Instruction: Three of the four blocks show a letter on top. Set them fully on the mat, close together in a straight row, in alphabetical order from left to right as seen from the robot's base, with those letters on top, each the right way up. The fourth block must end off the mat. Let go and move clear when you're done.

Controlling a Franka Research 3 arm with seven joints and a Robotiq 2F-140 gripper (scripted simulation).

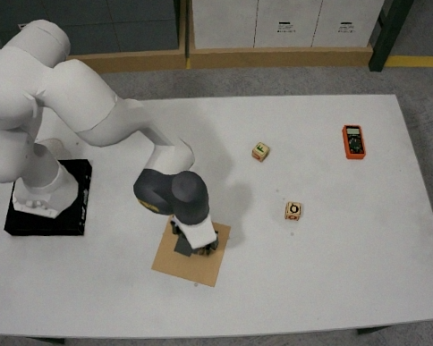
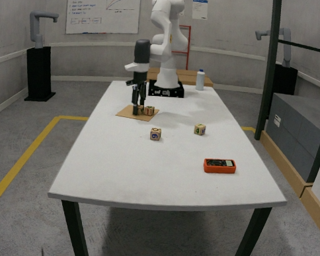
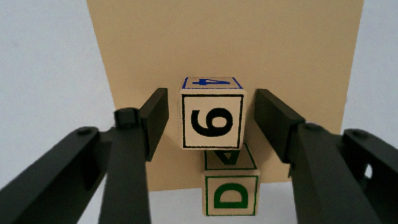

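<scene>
Now: the tan mat 30 mm below my hand and 20 mm behind it. Also, from my hand: orange multimeter: 560 mm ahead, 360 mm to the left, 20 mm below; block: 60 mm to the left, 10 mm below, 10 mm ahead; white bottle: 640 mm behind, 450 mm to the left, 40 mm above.
</scene>
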